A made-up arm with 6 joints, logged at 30 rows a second.
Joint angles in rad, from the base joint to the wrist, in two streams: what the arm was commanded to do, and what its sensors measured. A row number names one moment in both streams.
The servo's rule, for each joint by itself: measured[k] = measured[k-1] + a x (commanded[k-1-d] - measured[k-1]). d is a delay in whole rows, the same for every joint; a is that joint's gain. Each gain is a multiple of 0.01, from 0.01 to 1. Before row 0 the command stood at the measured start. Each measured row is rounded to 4 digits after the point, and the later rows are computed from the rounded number. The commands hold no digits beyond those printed.
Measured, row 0:
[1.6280 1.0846 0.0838 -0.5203 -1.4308 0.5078]
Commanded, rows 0 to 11:
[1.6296 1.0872 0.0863 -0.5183 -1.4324 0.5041]
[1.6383 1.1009 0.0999 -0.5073 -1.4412 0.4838]
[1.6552 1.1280 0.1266 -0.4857 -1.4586 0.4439]
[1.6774 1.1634 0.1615 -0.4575 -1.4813 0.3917]
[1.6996 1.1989 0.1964 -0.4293 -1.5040 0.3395]
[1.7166 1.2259 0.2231 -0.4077 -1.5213 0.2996]
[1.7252 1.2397 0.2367 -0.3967 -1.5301 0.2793]
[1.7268 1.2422 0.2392 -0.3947 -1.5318 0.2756]
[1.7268 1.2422 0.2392 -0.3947 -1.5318 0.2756]
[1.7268 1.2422 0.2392 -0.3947 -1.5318 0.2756]
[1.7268 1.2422 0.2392 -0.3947 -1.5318 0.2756]
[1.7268 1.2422 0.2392 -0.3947 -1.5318 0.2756]
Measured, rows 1 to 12:
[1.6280 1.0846 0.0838 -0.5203 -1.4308 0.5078]
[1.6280 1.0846 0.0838 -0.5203 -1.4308 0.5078]
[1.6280 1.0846 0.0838 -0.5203 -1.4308 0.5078]
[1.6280 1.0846 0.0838 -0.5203 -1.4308 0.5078]
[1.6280 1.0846 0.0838 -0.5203 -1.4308 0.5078]
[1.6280 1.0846 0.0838 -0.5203 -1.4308 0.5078]
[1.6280 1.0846 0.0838 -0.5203 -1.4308 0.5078]
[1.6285 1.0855 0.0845 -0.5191 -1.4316 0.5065]
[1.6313 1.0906 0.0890 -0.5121 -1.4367 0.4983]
[1.6382 1.1029 0.0999 -0.4965 -1.4483 0.4787]
[1.6496 1.1229 0.1178 -0.4735 -1.4658 0.4474]
[1.6641 1.1480 0.1406 -0.4474 -1.4860 0.4086]
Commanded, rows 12 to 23:
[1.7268 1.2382 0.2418 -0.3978 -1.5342 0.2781]
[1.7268 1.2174 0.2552 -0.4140 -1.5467 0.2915]
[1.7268 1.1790 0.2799 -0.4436 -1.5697 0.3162]
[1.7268 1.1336 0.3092 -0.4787 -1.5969 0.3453]
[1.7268 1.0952 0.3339 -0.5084 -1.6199 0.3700]
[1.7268 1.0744 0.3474 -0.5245 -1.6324 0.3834]
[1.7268 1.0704 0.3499 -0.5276 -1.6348 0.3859]
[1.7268 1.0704 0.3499 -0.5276 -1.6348 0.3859]
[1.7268 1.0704 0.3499 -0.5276 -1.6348 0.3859]
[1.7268 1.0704 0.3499 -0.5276 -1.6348 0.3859]
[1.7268 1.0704 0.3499 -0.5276 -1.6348 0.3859]
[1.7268 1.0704 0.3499 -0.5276 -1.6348 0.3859]
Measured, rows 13 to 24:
[1.6793 1.1737 0.1645 -0.4240 -1.5047 0.3694]
[1.6926 1.1955 0.1854 -0.4079 -1.5182 0.3370]
[1.7025 1.2109 0.2010 -0.4001 -1.5254 0.3149]
[1.7095 1.2212 0.2121 -0.3969 -1.5288 0.3008]
[1.7145 1.2281 0.2200 -0.3956 -1.5304 0.2917]
[1.7181 1.2328 0.2256 -0.3951 -1.5311 0.2859]
[1.7206 1.2359 0.2295 -0.3949 -1.5315 0.2822]
[1.7224 1.2367 0.2331 -0.3966 -1.5329 0.2807]
[1.7237 1.2303 0.2395 -0.4069 -1.5402 0.2846]
[1.7246 1.2134 0.2512 -0.4286 -1.5558 0.2960]
[1.7252 1.1871 0.2680 -0.4582 -1.5776 0.3137]
[1.7257 1.1568 0.2871 -0.4878 -1.6000 0.3340]

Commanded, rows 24 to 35:
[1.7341 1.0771 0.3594 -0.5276 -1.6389 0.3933]
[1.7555 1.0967 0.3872 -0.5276 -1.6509 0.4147]
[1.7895 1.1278 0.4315 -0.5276 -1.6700 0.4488]
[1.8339 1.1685 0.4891 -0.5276 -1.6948 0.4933]
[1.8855 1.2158 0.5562 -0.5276 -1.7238 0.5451]
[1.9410 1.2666 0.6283 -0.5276 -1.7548 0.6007]
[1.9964 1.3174 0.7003 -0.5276 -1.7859 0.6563]
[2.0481 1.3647 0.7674 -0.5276 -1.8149 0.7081]
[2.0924 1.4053 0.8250 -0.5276 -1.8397 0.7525]
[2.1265 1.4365 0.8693 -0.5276 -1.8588 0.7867]
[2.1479 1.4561 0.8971 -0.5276 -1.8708 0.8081]
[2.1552 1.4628 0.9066 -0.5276 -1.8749 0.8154]
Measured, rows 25 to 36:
[1.7260 1.1296 0.3046 -0.5095 -1.6172 0.3518]
[1.7262 1.1101 0.3177 -0.5202 -1.6265 0.3641]
[1.7264 1.0970 0.3270 -0.5246 -1.6309 0.3719]
[1.7265 1.0882 0.3336 -0.5264 -1.6330 0.3769]
[1.7266 1.0823 0.3383 -0.5271 -1.6340 0.3801]
[1.7267 1.0784 0.3417 -0.5274 -1.6344 0.3822]
[1.7267 1.0758 0.3441 -0.5275 -1.6346 0.3835]
[1.7288 1.0762 0.3485 -0.5276 -1.6369 0.3870]
[1.7365 1.0830 0.3597 -0.5276 -1.6443 0.3970]
[1.7519 1.0978 0.3805 -0.5276 -1.6579 0.4156]
[1.7757 1.1211 0.4120 -0.5276 -1.6775 0.4436]
[1.8075 1.1524 0.4538 -0.5276 -1.7020 0.4801]

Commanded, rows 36 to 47:
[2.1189 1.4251 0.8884 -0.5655 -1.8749 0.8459]
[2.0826 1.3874 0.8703 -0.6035 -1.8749 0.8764]
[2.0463 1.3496 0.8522 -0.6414 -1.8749 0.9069]
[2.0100 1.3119 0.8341 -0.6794 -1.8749 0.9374]
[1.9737 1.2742 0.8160 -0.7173 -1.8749 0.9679]
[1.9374 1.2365 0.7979 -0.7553 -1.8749 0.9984]
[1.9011 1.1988 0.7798 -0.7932 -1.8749 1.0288]
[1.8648 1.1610 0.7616 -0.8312 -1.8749 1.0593]
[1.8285 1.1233 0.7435 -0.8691 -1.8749 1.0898]
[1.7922 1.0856 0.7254 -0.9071 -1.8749 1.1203]
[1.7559 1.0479 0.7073 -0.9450 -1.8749 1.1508]
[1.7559 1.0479 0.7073 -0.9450 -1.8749 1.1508]
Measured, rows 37 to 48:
[1.8462 1.1901 0.5044 -0.5276 -1.7300 0.5235]
[1.8898 1.2321 0.5612 -0.5276 -1.7596 0.5713]
[1.9357 1.2759 0.6210 -0.5276 -1.7889 0.6205]
[1.9811 1.3186 0.6802 -0.5276 -1.8158 0.6680]
[2.0233 1.3575 0.7350 -0.5276 -1.8386 0.7107]
[2.0594 1.3900 0.7820 -0.5276 -1.8557 0.7458]
[2.0872 1.4140 0.8181 -0.5276 -1.8659 0.7709]
[2.0964 1.4177 0.8385 -0.5500 -1.8707 0.7979]
[2.0924 1.4077 0.8477 -0.5816 -1.8729 0.8262]
[2.0790 1.3885 0.8490 -0.6169 -1.8740 0.8553]
[2.0590 1.3632 0.8447 -0.6538 -1.8745 0.8849]
[2.0343 1.3338 0.8364 -0.6913 -1.8747 0.9148]

